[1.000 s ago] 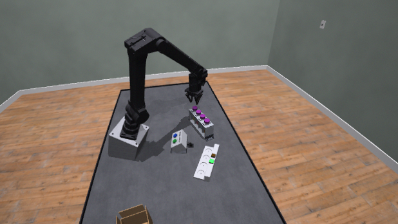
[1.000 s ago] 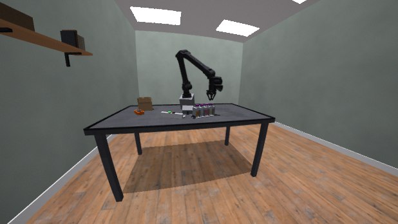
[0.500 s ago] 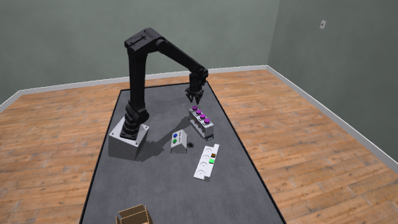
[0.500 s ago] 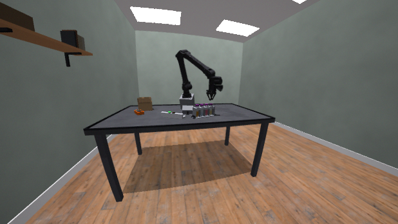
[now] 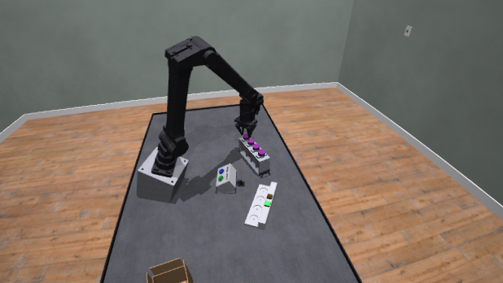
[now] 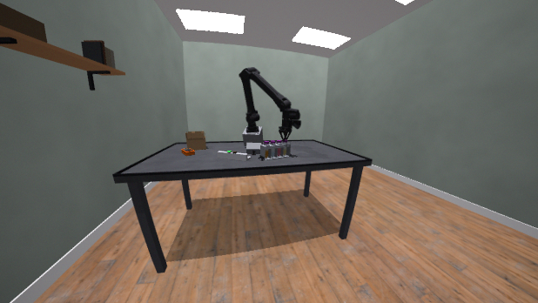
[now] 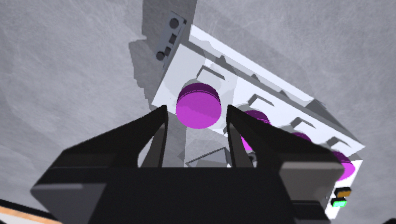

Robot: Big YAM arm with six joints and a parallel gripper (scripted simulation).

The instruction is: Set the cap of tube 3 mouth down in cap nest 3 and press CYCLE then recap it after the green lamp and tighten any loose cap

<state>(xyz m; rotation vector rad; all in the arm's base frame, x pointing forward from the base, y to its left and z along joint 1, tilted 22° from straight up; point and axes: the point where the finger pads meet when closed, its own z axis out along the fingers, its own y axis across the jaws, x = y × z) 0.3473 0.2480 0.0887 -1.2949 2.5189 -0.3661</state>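
The cap lies 40 mm ahead of my hand, 90 mm to the right of it and 10 mm below it. Round my hand: blue key: 130 mm behind, 200 mm to the right, 60 mm below; then key housing: 110 mm behind, 220 mm to the right, 70 mm below; then green key: 130 mm behind, 250 mm to the right, 60 mm below.
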